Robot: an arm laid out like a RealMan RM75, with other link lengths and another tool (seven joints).
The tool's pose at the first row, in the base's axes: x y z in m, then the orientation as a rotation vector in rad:
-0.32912, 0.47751, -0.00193, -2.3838, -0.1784, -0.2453
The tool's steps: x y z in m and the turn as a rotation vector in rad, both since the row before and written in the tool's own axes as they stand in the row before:
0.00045, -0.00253, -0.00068, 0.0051, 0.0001, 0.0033
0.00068, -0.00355, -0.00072, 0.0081, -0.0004, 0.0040
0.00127, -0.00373, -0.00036, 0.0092, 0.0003, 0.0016
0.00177, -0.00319, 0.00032, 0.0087, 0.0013, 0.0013
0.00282, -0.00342, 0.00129, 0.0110, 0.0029, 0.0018
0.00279, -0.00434, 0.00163, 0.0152, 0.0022, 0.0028
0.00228, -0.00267, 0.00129, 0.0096, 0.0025, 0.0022
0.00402, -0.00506, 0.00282, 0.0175, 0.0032, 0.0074
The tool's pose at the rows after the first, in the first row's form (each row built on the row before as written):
-0.32927, 0.47892, 0.00032, -2.3788, -0.1748, -0.2431
-0.32939, 0.48104, 0.00333, -2.3710, -0.1709, -0.2396
-0.32891, 0.48355, 0.00635, -2.3619, -0.1696, -0.2379
-0.32776, 0.48615, 0.00866, -2.3531, -0.1682, -0.2376
-0.32551, 0.48963, 0.01070, -2.3418, -0.1656, -0.2386
-0.32342, 0.49397, 0.01317, -2.3265, -0.1625, -0.2377
-0.32155, 0.49685, 0.01466, -2.3167, -0.1595, -0.2382
-0.31824, 0.50253, 0.01721, -2.2990, -0.1508, -0.2359

